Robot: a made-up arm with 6 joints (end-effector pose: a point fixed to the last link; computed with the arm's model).
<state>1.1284 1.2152 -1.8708 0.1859 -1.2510 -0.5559</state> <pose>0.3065 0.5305 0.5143 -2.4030 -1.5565 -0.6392</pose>
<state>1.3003 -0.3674 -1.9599 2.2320 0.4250 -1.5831</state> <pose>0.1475 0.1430 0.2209 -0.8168 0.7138 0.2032</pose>
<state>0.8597 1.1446 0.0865 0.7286 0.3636 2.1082</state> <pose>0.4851 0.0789 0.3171 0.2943 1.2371 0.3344</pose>
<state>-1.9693 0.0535 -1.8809 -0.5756 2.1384 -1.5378</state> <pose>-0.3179 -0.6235 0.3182 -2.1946 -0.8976 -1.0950</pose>
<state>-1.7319 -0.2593 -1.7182 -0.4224 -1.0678 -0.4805</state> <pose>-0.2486 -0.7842 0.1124 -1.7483 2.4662 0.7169</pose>
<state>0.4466 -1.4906 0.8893 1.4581 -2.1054 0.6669</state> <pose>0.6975 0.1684 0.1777 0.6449 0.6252 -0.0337</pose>
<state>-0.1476 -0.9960 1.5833 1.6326 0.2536 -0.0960</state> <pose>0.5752 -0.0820 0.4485 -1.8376 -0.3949 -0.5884</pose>
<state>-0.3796 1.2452 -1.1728 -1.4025 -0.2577 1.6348</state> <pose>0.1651 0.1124 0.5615 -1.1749 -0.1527 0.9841</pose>
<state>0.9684 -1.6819 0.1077 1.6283 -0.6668 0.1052</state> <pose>0.5384 0.1757 0.2220 -0.9806 0.3018 -0.5222</pose>
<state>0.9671 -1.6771 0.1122 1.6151 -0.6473 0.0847</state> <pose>0.5408 0.1760 0.2193 -0.9972 0.2978 -0.5033</pose>
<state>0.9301 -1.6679 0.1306 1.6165 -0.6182 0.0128</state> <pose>0.5500 0.1670 0.2248 -1.0310 0.2477 -0.4825</pose>
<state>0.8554 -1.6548 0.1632 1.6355 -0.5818 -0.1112</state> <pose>0.5640 0.1478 0.2390 -1.0829 0.1506 -0.4601</pose>
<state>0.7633 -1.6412 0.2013 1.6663 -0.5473 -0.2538</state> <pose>0.5761 0.1231 0.2572 -1.1435 0.0360 -0.4394</pose>
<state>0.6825 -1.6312 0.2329 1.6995 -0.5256 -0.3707</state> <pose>0.5825 0.1008 0.2734 -1.1955 -0.0604 -0.4276</pose>
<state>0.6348 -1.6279 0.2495 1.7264 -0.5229 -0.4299</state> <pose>0.5837 0.0873 0.2842 -1.2227 -0.1152 -0.4312</pose>
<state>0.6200 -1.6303 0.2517 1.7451 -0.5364 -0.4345</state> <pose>0.5823 0.0830 0.2900 -1.2233 -0.1318 -0.4494</pose>
